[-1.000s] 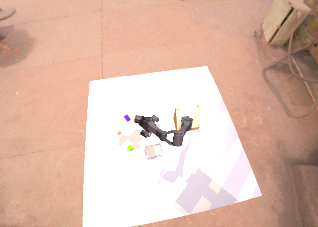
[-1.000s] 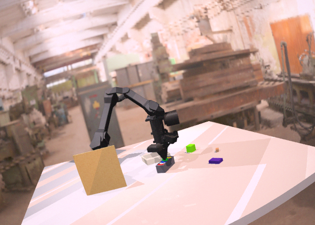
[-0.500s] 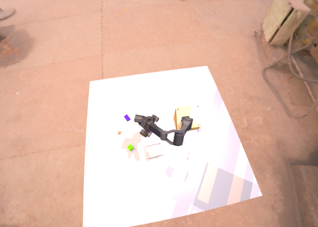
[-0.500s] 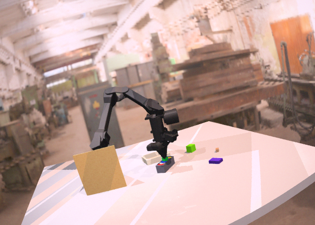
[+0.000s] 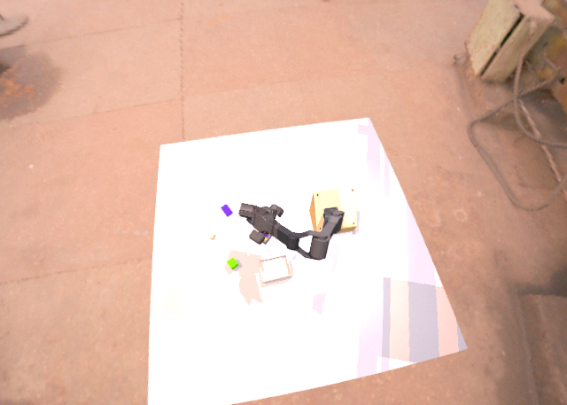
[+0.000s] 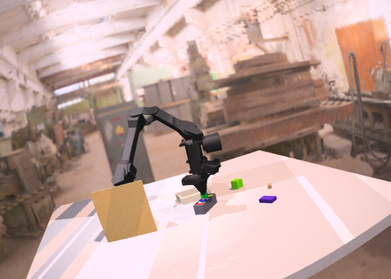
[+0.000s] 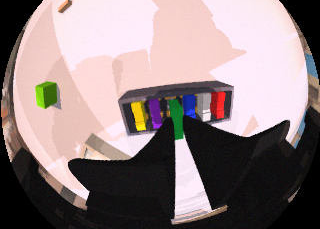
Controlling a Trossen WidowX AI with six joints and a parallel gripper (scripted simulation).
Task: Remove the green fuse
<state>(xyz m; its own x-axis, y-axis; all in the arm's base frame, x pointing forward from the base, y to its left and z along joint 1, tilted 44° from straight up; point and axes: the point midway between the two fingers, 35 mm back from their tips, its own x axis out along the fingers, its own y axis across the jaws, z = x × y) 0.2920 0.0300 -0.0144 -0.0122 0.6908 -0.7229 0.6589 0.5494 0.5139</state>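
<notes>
Right now my gripper tip is 170 mm to the right of the tray, 50 mm above it and 10 mm past it. The rest, counted from my gripper tip: green fuse 10 mm below.
</notes>
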